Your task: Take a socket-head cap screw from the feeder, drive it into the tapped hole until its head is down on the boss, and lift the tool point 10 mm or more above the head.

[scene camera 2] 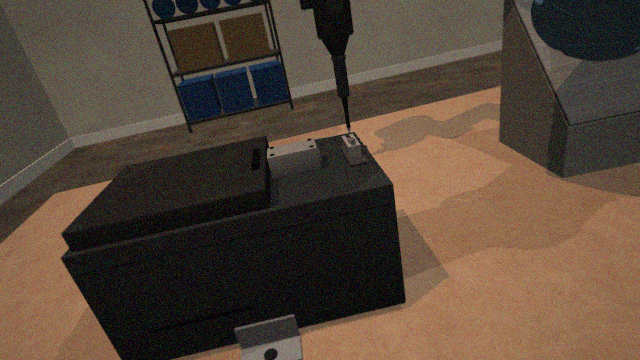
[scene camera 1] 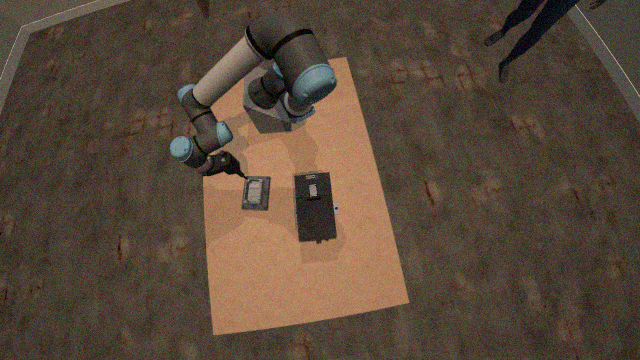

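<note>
The screw feeder, a black box [scene camera 1: 318, 220] [scene camera 2: 240, 270], stands on the wooden table, with a pale block [scene camera 2: 294, 159] and a small pale pick-up piece [scene camera 2: 353, 145] on top. A flat grey plate [scene camera 1: 265, 200] with a lighter inner panel lies beside it in the scene camera 1 view. My screwdriver tip [scene camera 1: 246, 178] [scene camera 2: 348, 129] points down at the plate's upper left corner. In the scene camera 2 view its lower end meets the feeder's far top edge, with a faint pale speck there. A screw, the tapped hole and any contact are too small or hidden to tell.
The robot's grey pedestal [scene camera 1: 272, 122] [scene camera 2: 530, 120] stands at the table's back. A small metal bracket [scene camera 1: 336, 208] [scene camera 2: 267, 331] sticks out from the feeder's side. A rack [scene camera 2: 225, 64] with blue bins stands by the wall. A person's legs [scene camera 1: 535, 35] show at the upper right.
</note>
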